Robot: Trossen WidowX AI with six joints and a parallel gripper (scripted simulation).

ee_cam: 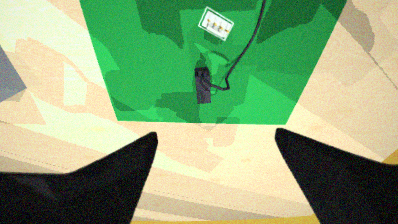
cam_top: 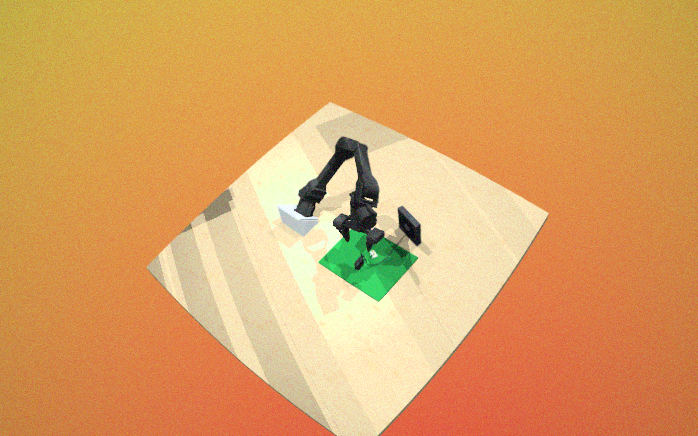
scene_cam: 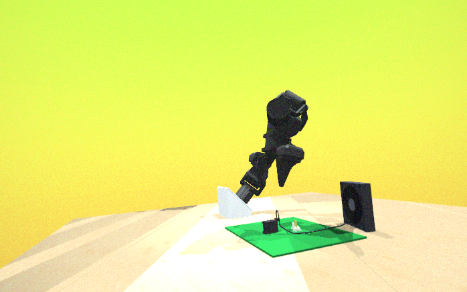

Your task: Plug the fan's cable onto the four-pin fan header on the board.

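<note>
My gripper tip is now 100 mm above the dark fan plug and 10 mm to the left of it. Also, from my gripper tip: green board: 140 mm below, 30 mm to the left, 10 mm ahead; then black fan: 200 mm to the left, 90 mm ahead, 60 mm below; then white four-pin header: 120 mm below, 60 mm to the left, 20 mm ahead.
</note>
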